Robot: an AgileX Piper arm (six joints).
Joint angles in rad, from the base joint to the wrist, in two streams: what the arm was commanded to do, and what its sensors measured. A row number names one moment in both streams.
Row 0, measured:
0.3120, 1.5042, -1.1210, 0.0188, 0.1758, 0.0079
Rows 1 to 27, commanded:
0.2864, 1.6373, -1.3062, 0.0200, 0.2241, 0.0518
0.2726, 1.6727, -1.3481, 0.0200, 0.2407, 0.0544
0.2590, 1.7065, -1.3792, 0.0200, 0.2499, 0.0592
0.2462, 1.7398, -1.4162, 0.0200, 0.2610, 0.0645
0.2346, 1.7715, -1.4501, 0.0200, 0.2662, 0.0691
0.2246, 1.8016, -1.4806, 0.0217, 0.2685, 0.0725
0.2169, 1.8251, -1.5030, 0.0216, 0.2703, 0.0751
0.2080, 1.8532, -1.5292, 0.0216, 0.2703, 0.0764
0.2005, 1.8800, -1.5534, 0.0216, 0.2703, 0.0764
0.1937, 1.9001, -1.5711, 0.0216, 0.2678, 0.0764
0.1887, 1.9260, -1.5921, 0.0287, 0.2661, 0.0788
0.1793, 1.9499, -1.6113, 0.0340, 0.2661, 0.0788
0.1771, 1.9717, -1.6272, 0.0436, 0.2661, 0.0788
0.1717, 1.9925, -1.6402, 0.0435, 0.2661, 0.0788
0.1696, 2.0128, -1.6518, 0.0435, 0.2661, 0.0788
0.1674, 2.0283, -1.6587, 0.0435, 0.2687, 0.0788
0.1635, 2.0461, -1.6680, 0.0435, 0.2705, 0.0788
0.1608, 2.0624, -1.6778, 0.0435, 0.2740, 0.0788
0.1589, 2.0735, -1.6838, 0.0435, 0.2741, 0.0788
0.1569, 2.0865, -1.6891, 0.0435, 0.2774, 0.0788
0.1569, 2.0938, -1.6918, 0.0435, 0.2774, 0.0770
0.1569, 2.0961, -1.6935, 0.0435, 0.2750, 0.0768
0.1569, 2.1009, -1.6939, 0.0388, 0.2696, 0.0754
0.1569, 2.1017, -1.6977, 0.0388, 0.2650, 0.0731
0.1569, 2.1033, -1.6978, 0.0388, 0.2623, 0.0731
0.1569, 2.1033, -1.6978, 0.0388, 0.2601, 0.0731
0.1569, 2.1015, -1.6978, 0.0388, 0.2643, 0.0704
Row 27, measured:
0.1635, 2.1103, -1.6826, 0.0416, 0.2896, 0.0785
